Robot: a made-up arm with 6 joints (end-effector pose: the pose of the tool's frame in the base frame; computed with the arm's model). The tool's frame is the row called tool. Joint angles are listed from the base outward.
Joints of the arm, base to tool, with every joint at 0 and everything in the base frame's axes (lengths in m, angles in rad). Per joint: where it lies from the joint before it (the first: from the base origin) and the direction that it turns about. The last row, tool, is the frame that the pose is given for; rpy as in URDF.
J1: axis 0 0 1 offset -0.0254 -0.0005 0.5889
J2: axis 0.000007 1 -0.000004 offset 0 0.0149 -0.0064
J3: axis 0.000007 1 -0.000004 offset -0.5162 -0.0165 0.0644
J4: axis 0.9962 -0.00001 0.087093 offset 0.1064 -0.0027 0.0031
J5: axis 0.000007 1 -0.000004 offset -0.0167 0.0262 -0.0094
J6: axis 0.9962 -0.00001 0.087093 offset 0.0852 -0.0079 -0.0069
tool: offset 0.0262 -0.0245 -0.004 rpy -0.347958 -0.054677 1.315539
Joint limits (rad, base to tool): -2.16..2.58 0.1..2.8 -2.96..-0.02 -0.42..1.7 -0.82..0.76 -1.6..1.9
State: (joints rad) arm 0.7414 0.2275 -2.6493 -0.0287 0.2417 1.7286
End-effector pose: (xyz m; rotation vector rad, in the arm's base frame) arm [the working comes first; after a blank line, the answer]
Working (the frame after each row of the table, in the pose's form):
after J1: -0.0254 -0.0005 0.5889 0.0000 0.0000 0.7414
after J2: -0.0355 0.0105 0.5825 -0.0843 0.2170 0.7381
after J3: -0.3845 -0.3315 0.7617 0.8875 -2.2836 0.3340
after J4: -0.4432 -0.3889 0.8295 0.8759 -2.2815 0.2995
after J5: -0.4466 -0.3568 0.8261 0.7941 -2.0580 0.3839
after J6: -0.4725 -0.3925 0.8998 1.4877 -1.3592 2.3286

-0.4776 -0.3848 0.9346 -0.5151 1.8221 -1.2378
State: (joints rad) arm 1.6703 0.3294 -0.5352 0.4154 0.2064 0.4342
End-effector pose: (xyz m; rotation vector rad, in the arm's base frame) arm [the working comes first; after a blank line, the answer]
Working (the frame after each row of the table, in the pose's form):
after J1: -0.0254 -0.0005 0.5889 0.0000 0.0000 1.6703
after J2: -0.0402 -0.0020 0.5825 -0.2748 0.2488 1.6536
after J3: 0.0226 -0.4656 0.8104 0.1718 -0.1555 1.6638
after J4: 0.0150 -0.3624 0.8352 0.4830 0.1898 1.7164
after J5: -0.0102 -0.3827 0.8333 0.3050 0.3380 1.7655
after J6: -0.0241 -0.2983 0.8259 0.6219 0.7200 1.7183

-0.0175 -0.2687 0.8063 1.2455 -0.2327 2.7219
